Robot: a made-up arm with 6 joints.
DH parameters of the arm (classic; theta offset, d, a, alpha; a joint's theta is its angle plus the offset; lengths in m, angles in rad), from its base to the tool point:
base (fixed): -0.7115 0 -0.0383 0
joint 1: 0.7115 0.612 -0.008 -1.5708
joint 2: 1.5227 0 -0.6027 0
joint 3: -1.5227 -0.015 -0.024 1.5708
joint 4: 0 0.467 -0.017 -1.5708
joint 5: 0 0.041 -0.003 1.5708
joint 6: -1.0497 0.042 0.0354 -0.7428
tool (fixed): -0.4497 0.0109 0 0
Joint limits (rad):
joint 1: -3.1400..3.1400
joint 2: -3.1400..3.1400
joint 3: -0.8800..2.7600
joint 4: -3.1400..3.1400
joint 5: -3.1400..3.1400
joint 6: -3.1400..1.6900
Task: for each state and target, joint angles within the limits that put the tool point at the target. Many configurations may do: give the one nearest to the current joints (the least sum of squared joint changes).
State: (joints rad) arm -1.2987 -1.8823 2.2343 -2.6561 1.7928 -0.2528
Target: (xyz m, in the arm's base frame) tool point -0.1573 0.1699 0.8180
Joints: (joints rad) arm -1.0417 -1.4576 2.7541 -2.6146 1.6949 -0.3038
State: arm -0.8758 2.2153 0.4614 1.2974 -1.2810 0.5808
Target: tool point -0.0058 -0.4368 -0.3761
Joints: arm -1.3840 2.5497 0.5155 1.3454 -1.2945 0.5777
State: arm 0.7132 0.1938 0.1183 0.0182 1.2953 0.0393
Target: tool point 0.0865 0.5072 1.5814
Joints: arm 1.3419 0.4915 0.0210 0.0554 0.7936 -0.1715
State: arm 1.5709 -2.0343 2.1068 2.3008 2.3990 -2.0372
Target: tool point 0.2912 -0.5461 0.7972
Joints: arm 2.0730 -1.9800 1.9206 2.3473 2.3863 -2.0675
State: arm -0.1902 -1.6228 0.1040 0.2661 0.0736 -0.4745
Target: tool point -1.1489 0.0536 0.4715
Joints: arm -0.0368 -1.6575 0.0433 0.2707 -0.0035 -0.4997
